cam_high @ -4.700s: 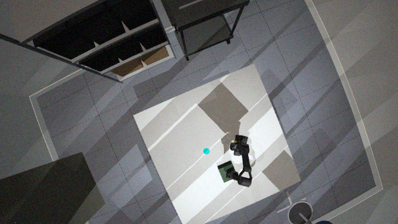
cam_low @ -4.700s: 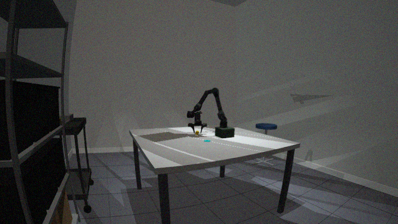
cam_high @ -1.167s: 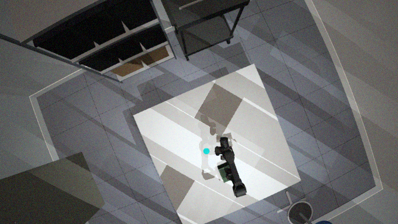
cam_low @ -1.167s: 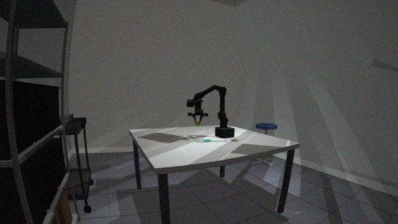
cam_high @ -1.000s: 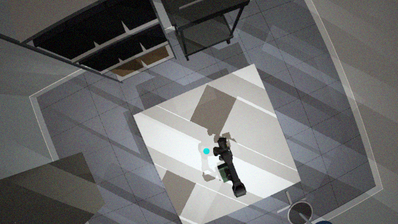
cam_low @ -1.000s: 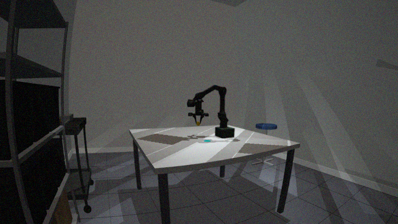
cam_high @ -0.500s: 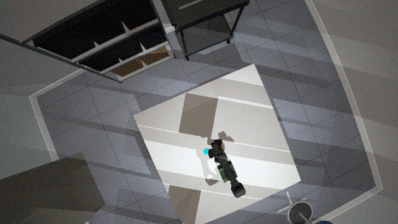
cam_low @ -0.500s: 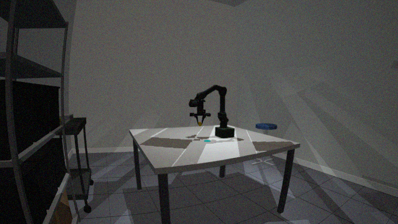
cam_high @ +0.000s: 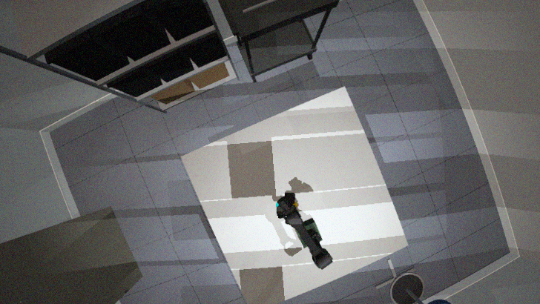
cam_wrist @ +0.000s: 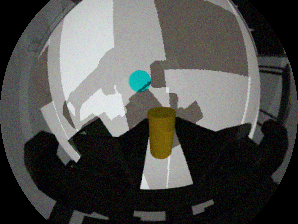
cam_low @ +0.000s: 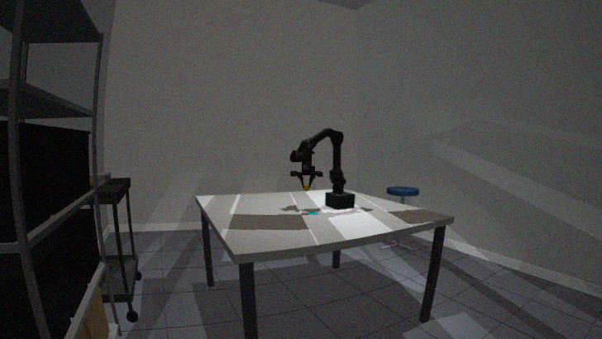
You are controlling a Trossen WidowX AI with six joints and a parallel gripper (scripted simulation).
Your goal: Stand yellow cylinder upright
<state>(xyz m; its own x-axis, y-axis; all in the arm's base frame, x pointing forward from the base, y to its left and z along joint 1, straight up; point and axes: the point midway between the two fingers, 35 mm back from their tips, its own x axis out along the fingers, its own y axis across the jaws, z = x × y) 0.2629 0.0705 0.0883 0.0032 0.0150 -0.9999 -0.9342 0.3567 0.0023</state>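
My gripper tip is 2 cm past the cyan circle, 6 cm to the right of it and 14 cm above it. The rest, counted from my gripper tip: yellow tall cylinder: 1 cm behind, 2 cm to the right.
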